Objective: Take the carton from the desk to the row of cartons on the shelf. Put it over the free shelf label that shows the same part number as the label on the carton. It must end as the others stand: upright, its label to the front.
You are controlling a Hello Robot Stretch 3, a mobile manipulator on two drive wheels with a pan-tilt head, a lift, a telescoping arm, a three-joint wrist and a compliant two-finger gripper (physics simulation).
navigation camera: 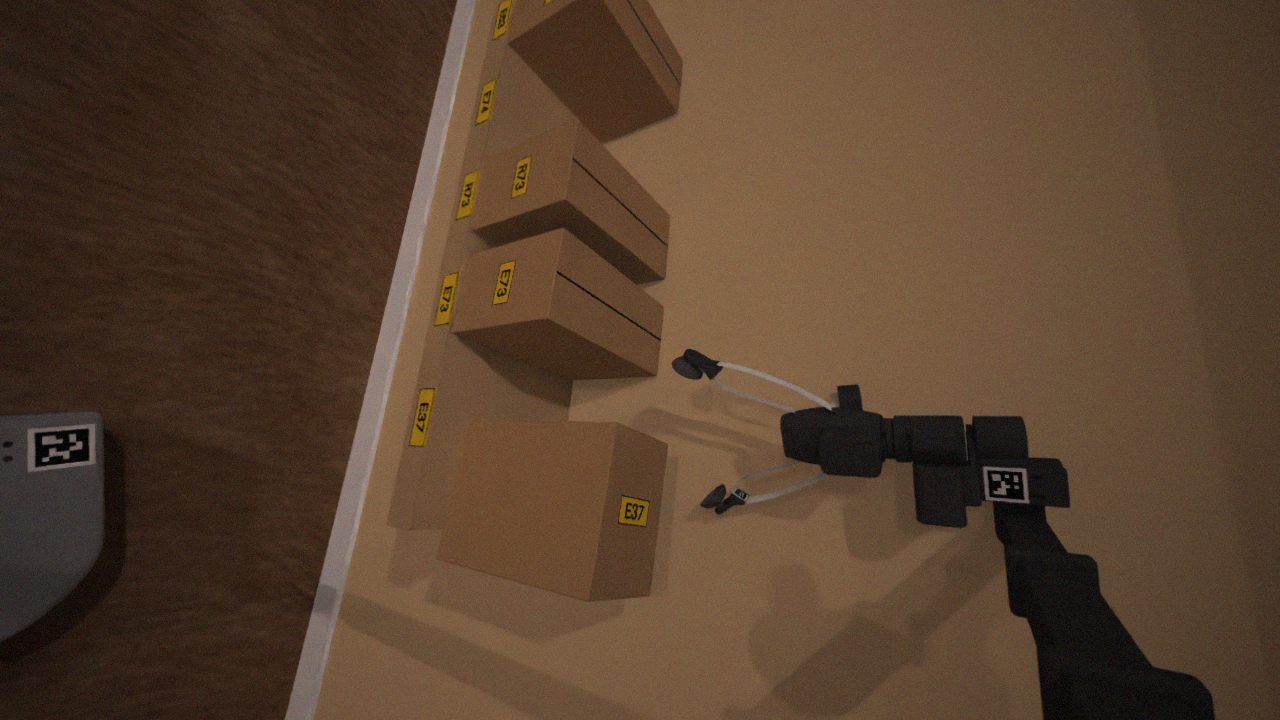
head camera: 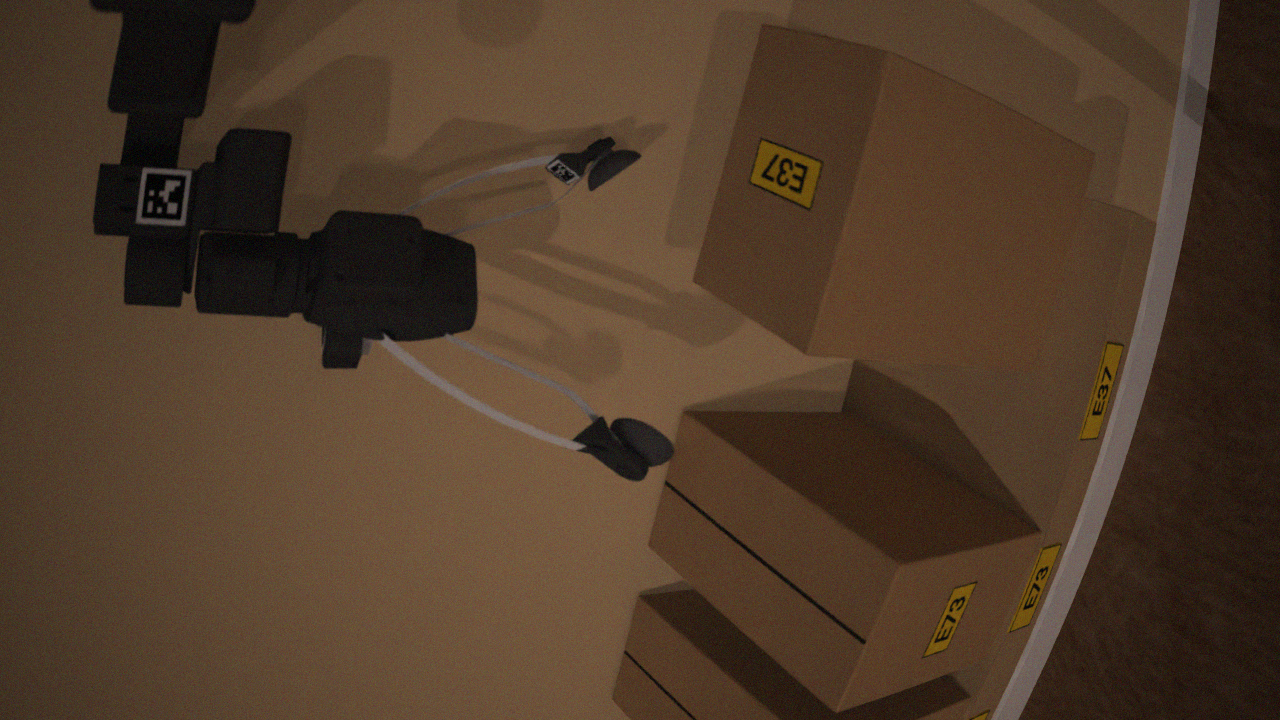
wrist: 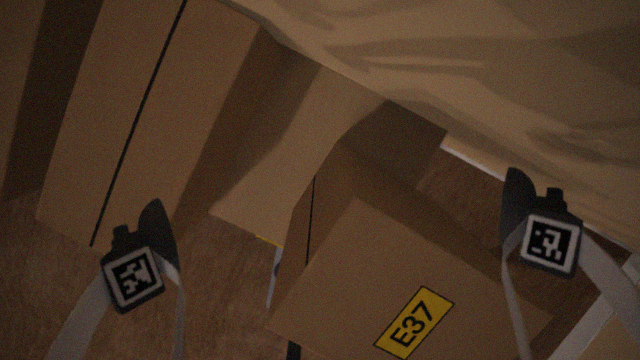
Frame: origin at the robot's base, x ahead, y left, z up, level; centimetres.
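Seen in the pictures: gripper, fingertip midpoint: [navigation camera: 688,433] [head camera: 651,301].
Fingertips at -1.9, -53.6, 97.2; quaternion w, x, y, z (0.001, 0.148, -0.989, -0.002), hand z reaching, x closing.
Note:
Offsets run from my fingertips to a thing's top centre, as dx, dy, dz. "spot": to the spot under its first point.
The E37 carton @[-7.8, +8.5, -3.1] [head camera: 948,223] [navigation camera: 537,501] [wrist: 360,260] lies on the shelf with its label face turned up and a plain face towards the front edge. A seam shows on its side in the wrist view. The E37 shelf label @[spot: +3.7, +17.3, -29.4] [head camera: 1101,391] [navigation camera: 421,417] is near the front edge, between this carton and the E73 carton; the carton sits offset to its other side. My gripper [head camera: 624,307] [navigation camera: 700,430] [wrist: 334,211] is open, its fingers wide apart. It hangs at the back of the carton, apart from it.
The E73 carton @[+16.8, +0.1, -10.1] [head camera: 769,519] [navigation camera: 554,313] [wrist: 150,125] stands upright next to the gap. The R73 carton @[+32.4, -3.9, -10.1] [navigation camera: 572,197] and another carton @[+64.6, -12.4, -10.1] [navigation camera: 608,62] stand further along. A white strip [head camera: 1156,268] [navigation camera: 386,340] marks the shelf's front edge. My grey base [navigation camera: 44,537] shows below.

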